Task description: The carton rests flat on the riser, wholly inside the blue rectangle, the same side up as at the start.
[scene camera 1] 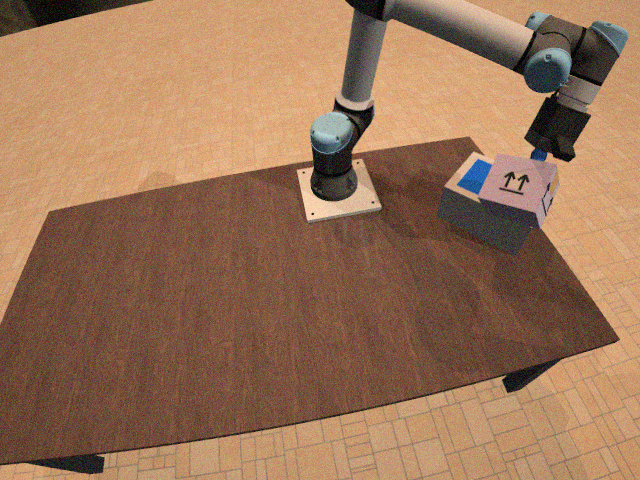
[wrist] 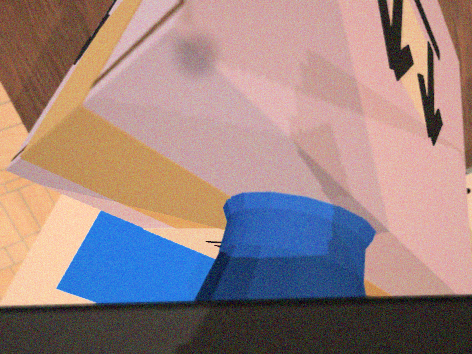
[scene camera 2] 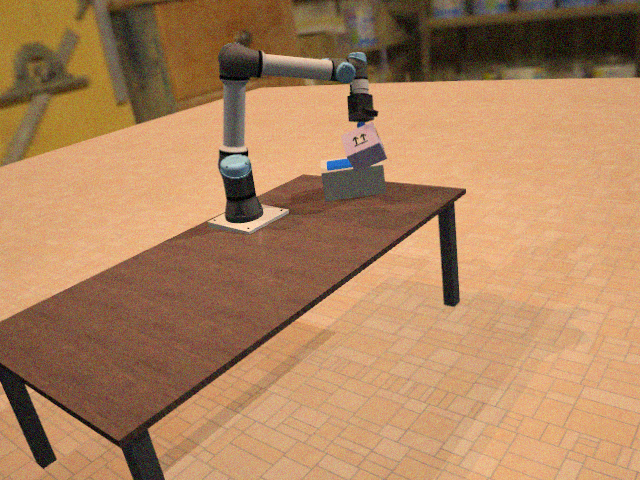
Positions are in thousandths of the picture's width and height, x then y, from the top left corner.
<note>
My suction cup (wrist: 584, 696) is stuck to a carton (scene camera 1: 815, 397), which still rests on a riser (scene camera 1: 718, 428).
The carton is seen too in the wrist view (wrist: 344, 335) and in scene camera 2 (scene camera 2: 568, 305). The riser is seen too in the wrist view (wrist: 175, 722) and in scene camera 2 (scene camera 2: 532, 378).
</note>
